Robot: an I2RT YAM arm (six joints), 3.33 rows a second.
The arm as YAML. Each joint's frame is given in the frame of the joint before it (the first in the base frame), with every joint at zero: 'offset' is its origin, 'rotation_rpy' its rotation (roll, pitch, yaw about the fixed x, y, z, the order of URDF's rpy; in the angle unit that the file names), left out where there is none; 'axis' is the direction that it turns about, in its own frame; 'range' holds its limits. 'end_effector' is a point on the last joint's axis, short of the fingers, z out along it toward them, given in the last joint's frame.
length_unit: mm
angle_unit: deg
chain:
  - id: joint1
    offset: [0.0, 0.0, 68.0]
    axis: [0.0, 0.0, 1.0]
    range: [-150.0, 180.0]
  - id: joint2
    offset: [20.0, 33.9, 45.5]
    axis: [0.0, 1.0, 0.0]
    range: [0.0, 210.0]
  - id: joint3
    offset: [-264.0, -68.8, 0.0]
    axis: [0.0, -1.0, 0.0]
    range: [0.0, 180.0]
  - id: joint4
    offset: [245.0, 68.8, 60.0]
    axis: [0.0, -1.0, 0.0]
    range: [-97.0, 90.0]
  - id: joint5
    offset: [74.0, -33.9, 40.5]
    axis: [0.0, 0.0, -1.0]
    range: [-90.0, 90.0]
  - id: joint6
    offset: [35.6, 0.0, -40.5]
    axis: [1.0, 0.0, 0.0]
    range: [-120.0, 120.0]
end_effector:
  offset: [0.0, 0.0, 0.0]
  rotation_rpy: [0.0, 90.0, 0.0]
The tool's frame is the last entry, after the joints.
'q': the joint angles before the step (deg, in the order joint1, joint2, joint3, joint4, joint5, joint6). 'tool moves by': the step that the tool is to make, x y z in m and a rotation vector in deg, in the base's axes. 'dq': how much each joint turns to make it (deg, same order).
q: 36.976 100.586 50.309 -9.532 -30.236 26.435
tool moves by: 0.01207 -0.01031 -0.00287 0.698 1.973 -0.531
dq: -2.963 1.513 1.374 -1.853 -2.682 -1.510
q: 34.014 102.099 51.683 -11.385 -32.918 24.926
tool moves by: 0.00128 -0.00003 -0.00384 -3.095 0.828 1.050
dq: 0.001 1.348 1.591 -3.842 1.417 -2.215
